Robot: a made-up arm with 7 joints. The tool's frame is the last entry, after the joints.
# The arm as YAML. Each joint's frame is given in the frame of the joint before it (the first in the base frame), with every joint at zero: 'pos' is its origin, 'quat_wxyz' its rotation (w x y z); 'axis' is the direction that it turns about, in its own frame. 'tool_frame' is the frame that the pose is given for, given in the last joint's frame.
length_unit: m
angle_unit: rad
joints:
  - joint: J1
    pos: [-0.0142, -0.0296, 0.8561]
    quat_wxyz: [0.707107, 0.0, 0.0, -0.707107]
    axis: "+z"
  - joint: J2
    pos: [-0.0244, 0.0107, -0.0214]
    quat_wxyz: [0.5, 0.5, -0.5, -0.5]
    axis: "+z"
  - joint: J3
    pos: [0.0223, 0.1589, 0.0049]
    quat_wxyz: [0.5, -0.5, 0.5, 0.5]
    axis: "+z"
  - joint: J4
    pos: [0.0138, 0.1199, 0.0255]
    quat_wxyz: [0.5, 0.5, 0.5, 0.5]
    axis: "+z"
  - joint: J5
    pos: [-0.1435, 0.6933, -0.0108]
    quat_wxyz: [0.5, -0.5, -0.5, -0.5]
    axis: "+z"
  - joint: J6
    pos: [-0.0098, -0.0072, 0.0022]
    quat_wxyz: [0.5, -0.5, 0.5, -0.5]
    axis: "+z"
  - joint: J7
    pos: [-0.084, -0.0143, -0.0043]
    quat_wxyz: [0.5, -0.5, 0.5, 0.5]
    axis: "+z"
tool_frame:
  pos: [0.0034, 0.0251, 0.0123]
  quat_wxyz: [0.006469, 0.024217, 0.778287, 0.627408]
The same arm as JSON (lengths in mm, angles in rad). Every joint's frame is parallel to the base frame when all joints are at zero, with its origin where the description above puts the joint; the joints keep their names.
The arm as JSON. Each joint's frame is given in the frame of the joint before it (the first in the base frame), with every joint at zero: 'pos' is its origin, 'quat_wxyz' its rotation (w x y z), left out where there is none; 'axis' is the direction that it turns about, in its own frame. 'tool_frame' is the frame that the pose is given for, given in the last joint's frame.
{"length_unit": "mm", "angle_unit": "rad", "joints": [
  {"joint": "J1", "pos": [-14.2, -29.6, 856.1], "axis": "+z"},
  {"joint": "J2", "pos": [10.7, 24.4, -21.4], "axis": "+y"},
  {"joint": "J3", "pos": [-22.3, 4.9, 158.9], "axis": "+z"},
  {"joint": "J4", "pos": [119.9, -13.8, 25.5], "axis": "-y"},
  {"joint": "J5", "pos": [-143.5, 10.8, 693.3], "axis": "+z"},
  {"joint": "J6", "pos": [-7.2, 9.8, 2.2], "axis": "-y"},
  {"joint": "J7", "pos": [84.0, 4.3, 14.3], "axis": "-z"}
], "tool_frame": {"pos": [25.1, 3.4, -12.3], "quat_wxyz": [0.567456, -0.448219, 0.43907, -0.533208]}}

